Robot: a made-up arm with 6 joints. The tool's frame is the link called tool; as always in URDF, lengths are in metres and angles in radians. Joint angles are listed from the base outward.
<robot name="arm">
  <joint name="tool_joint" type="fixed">
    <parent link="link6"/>
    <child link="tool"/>
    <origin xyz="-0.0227 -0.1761 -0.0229" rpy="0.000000 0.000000 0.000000"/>
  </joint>
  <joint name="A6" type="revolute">
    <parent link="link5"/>
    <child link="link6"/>
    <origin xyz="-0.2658 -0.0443 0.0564" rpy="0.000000 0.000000 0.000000"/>
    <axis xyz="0 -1 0"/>
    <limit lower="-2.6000" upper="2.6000"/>
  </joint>
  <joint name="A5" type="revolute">
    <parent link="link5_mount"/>
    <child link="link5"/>
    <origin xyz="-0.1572 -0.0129 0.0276" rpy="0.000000 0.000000 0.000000"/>
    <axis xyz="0 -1 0"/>
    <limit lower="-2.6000" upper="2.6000"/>
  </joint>
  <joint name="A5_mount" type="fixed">
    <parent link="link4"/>
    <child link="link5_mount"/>
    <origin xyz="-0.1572 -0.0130 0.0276" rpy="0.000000 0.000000 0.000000"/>
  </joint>
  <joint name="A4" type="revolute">
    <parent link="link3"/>
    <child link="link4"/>
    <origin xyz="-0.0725 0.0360 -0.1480" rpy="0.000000 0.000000 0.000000"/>
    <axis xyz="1 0 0"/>
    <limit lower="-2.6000" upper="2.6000"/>
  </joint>
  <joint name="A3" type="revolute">
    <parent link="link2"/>
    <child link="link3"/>
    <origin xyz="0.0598 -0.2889 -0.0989" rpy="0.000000 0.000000 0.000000"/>
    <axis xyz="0 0 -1"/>
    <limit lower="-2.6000" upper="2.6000"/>
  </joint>
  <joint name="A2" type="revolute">
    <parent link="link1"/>
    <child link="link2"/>
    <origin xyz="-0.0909 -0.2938 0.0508" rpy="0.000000 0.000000 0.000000"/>
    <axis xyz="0 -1 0"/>
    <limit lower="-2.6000" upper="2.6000"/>
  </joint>
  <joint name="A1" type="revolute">
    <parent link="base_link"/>
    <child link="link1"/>
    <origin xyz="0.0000 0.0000 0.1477" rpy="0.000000 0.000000 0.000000"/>
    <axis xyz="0 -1 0"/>
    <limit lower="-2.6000" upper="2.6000"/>
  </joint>
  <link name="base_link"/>
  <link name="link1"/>
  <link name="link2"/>
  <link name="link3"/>
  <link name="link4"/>
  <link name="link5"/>
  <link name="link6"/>
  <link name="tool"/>
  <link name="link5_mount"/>
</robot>
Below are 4 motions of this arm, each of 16 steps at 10 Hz.
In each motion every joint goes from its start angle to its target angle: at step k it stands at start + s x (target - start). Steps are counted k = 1, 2, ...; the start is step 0. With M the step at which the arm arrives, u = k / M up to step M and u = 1 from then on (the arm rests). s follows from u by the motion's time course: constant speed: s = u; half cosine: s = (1 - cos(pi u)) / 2; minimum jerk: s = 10 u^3 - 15 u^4 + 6 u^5.
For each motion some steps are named. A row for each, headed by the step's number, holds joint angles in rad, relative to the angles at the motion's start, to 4 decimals.
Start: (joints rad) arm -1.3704 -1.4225 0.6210 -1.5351 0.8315 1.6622
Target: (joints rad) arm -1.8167 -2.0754 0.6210 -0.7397 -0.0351 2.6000
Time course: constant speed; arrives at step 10
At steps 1, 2, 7, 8, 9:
1: -0.0446 -0.0653 0.0000 0.0795 -0.0867 0.0938
2: -0.0893 -0.1306 0.0000 0.1591 -0.1733 0.1876
7: -0.3124 -0.4570 0.0000 0.5568 -0.6066 0.6565
8: -0.3570 -0.5223 0.0000 0.6363 -0.6933 0.7502
9: -0.4017 -0.5876 0.0000 0.7159 -0.7799 0.8440

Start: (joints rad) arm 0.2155 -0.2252 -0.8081 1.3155 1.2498 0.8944
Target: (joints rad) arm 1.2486 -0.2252 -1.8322 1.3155 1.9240 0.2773
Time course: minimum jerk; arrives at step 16
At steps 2, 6, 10, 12, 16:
2: 0.0166 0.0000 -0.0164 0.0000 0.0108 -0.0099
6: 0.2843 0.0000 -0.2818 0.0000 0.1855 -0.1698
10: 0.7488 0.0000 -0.7423 0.0000 0.4887 -0.4473
12: 0.9262 0.0000 -0.9181 0.0000 0.6044 -0.5532
16: 1.0331 0.0000 -1.0241 0.0000 0.6742 -0.6171

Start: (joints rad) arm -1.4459 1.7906 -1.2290 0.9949 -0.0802 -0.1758
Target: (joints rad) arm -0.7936 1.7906 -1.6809 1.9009 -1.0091 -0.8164
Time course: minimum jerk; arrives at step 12
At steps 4, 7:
4: 0.1369 0.0000 -0.0948 0.1901 -0.1950 -0.1344
7: 0.4262 0.0000 -0.2953 0.5920 -0.6069 -0.4186

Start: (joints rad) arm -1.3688 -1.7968 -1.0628 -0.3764 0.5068 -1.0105
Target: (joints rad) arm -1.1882 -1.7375 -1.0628 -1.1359 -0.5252 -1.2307
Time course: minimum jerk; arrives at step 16
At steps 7, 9, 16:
7: 0.0694 0.0228 0.0000 -0.2917 -0.3963 -0.0846
9: 0.1112 0.0365 0.0000 -0.4678 -0.6357 -0.1356
16: 0.1806 0.0593 0.0000 -0.7595 -1.0320 -0.2202

